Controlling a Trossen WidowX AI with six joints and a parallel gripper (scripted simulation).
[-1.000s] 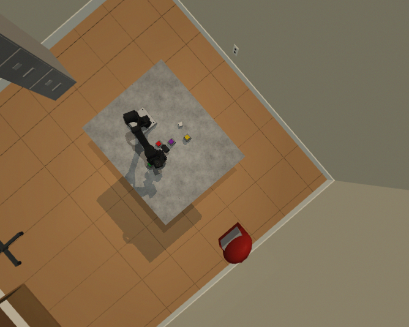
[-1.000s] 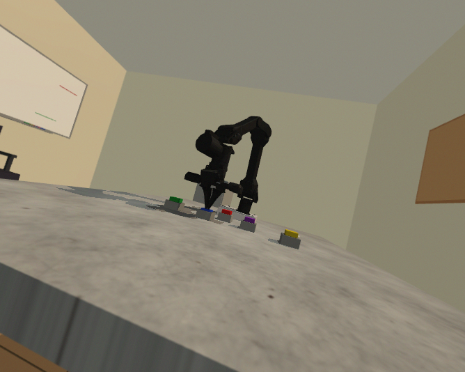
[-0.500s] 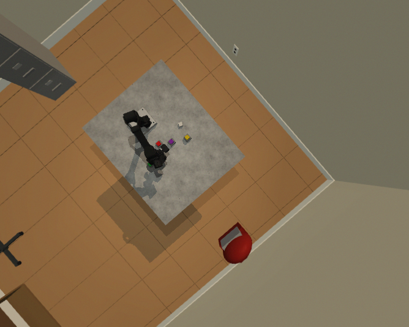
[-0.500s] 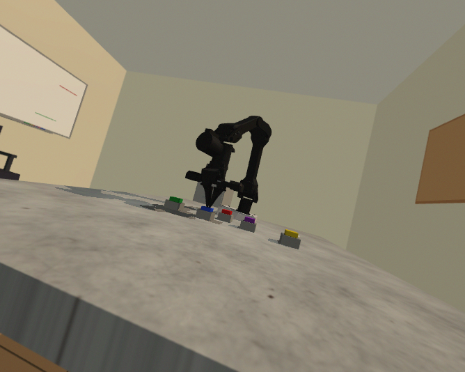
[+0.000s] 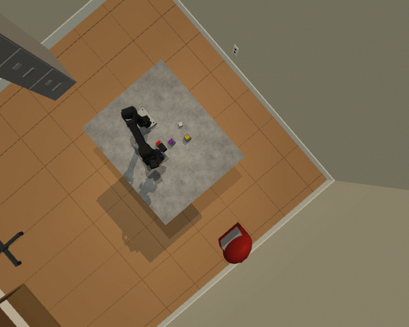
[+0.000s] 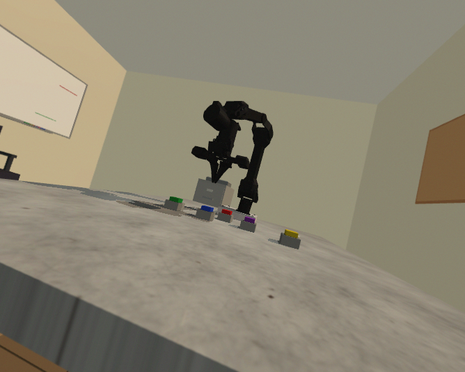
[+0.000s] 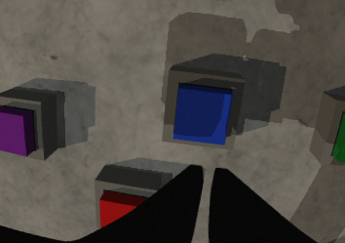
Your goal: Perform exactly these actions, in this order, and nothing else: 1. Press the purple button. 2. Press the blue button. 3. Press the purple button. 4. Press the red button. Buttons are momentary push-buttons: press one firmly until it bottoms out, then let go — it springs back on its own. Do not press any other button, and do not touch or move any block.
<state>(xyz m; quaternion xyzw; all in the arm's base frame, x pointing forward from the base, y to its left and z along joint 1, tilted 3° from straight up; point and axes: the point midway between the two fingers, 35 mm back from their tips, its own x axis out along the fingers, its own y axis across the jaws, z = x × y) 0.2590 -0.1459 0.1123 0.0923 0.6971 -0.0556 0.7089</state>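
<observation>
My gripper tip is now 140 mm to the right of the purple button, 90 mm above it and 10 mm past it. Round my gripper tip: green button: 110 mm to the right, 90 mm below, 30 mm behind; then red button: 90 mm below, 80 mm behind, 70 mm to the left; then blue button: 90 mm below.
</observation>
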